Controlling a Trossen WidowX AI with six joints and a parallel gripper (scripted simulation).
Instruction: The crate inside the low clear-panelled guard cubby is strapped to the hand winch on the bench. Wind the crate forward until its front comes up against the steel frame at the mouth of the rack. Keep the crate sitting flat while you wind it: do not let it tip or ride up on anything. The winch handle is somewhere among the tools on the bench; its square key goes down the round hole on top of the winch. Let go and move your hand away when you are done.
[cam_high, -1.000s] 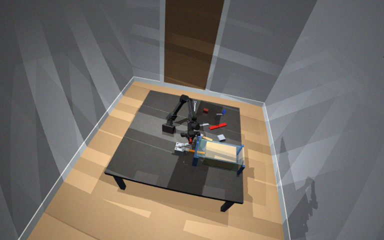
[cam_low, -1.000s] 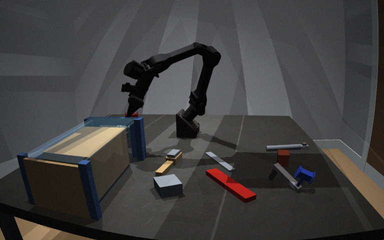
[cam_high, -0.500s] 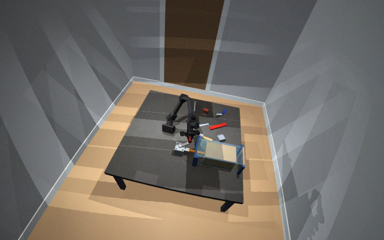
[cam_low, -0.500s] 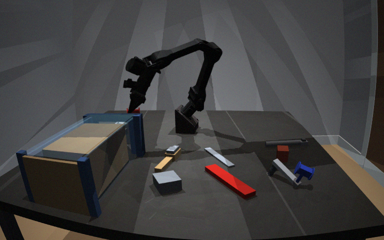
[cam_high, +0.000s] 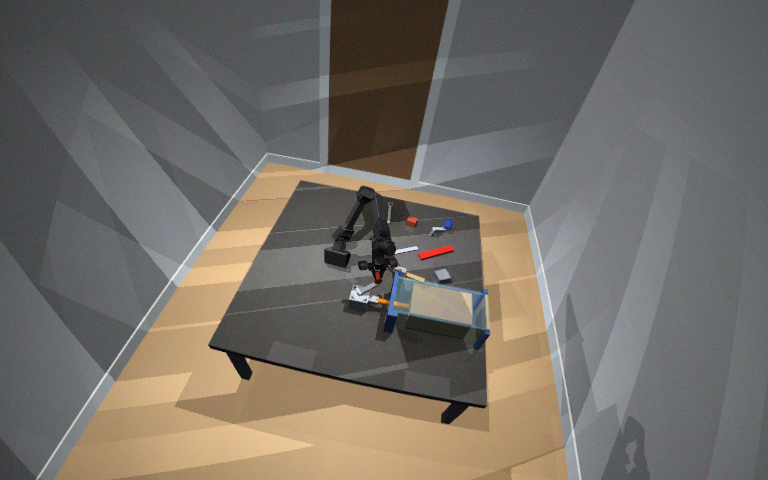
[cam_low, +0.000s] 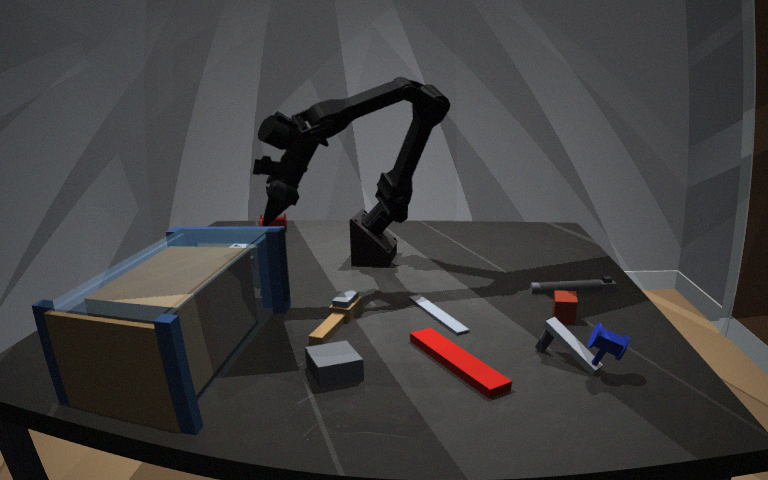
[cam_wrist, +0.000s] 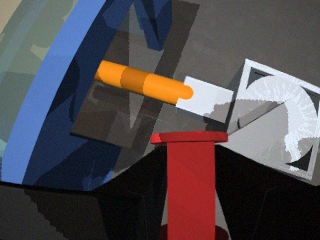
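Right now my gripper tip is 100 mm past the grey winch, 60 mm to the left of it and 120 mm above it. The rest, counted from my gripper tip: clear-panelled cubby 320 mm ahead, 100 mm to the right, 30 mm below; then red spool-shaped grip 20 mm to the left, 20 mm below; then wooden-handled tool 170 mm ahead, 160 mm to the left, 130 mm below.
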